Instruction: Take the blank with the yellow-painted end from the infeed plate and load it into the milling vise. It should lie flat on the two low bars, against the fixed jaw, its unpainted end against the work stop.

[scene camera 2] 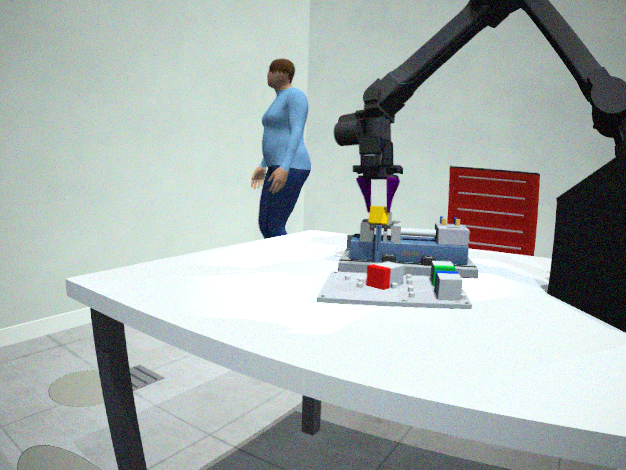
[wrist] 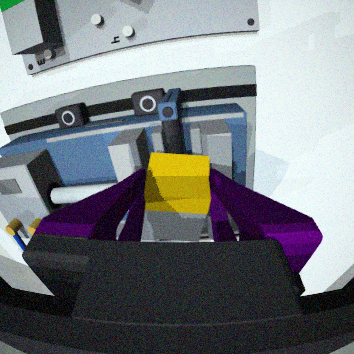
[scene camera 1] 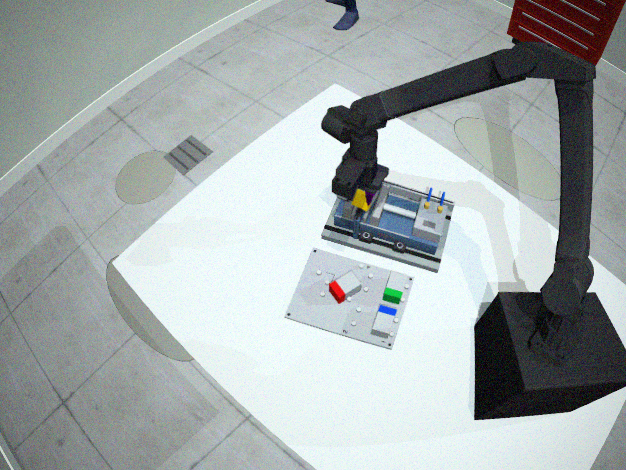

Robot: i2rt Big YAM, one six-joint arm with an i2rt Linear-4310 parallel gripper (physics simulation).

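The blank with the yellow-painted end is between the purple fingers of my gripper, which is shut on it. It is over the jaw gap of the blue milling vise, at about jaw-top height or a little above, and looks tilted. Its yellow end points toward the work stop; its grey end lies farther back. The fixed jaw is at the right in the wrist view, the moving jaw at the left. The blank hides most of the low bars.
The infeed plate lies in front of the vise with small pegs, a red-ended blank, a green-ended blank and a blue-ended blank. Blue-and-brass fittings stand on the vise's end block. A person stands behind the table.
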